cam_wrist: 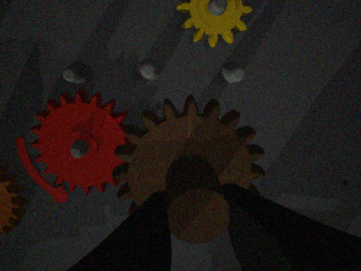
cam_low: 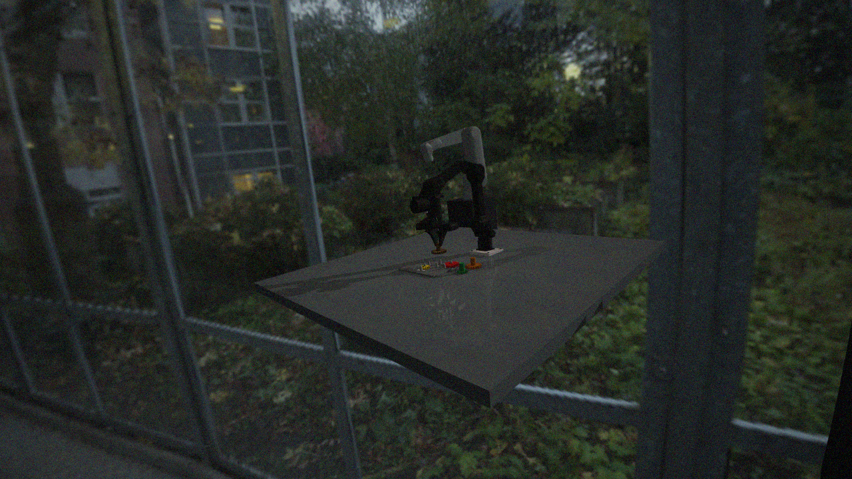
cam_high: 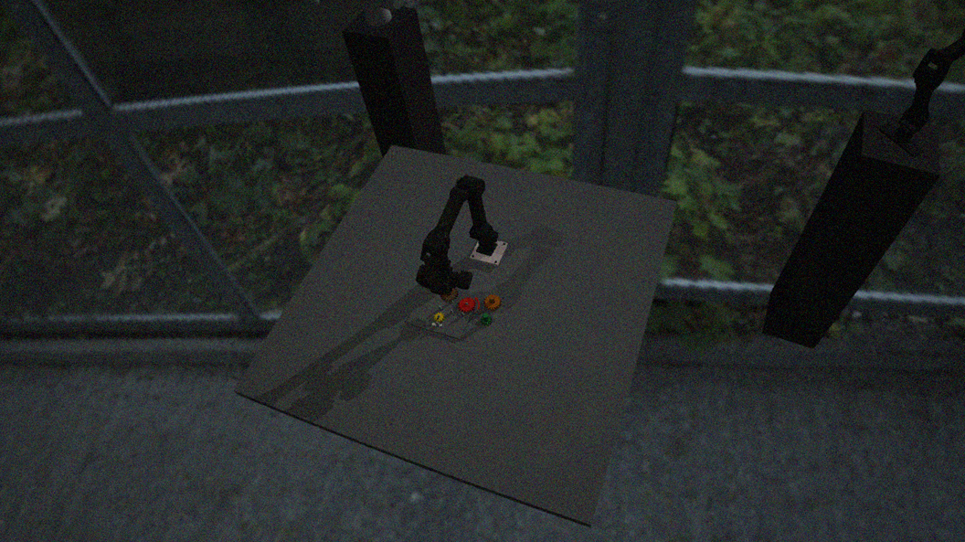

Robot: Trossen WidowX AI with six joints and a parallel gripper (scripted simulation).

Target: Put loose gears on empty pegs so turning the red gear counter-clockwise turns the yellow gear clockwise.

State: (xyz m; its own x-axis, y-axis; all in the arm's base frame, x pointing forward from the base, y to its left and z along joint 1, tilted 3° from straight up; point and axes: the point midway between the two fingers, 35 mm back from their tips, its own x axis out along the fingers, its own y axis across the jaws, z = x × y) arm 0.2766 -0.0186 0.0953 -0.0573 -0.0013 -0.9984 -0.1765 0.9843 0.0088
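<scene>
Now: the green gear 20 mm ahead of my gripper tip, 150 mm to the left of it and 70 mm below it. The rest, counted from my gripper tip: brownish gear: 10 mm below; yellow gear: 80 mm ahead, 10 mm to the right, 70 mm below; red gear: 10 mm behind, 60 mm to the left, 70 mm below.
</scene>
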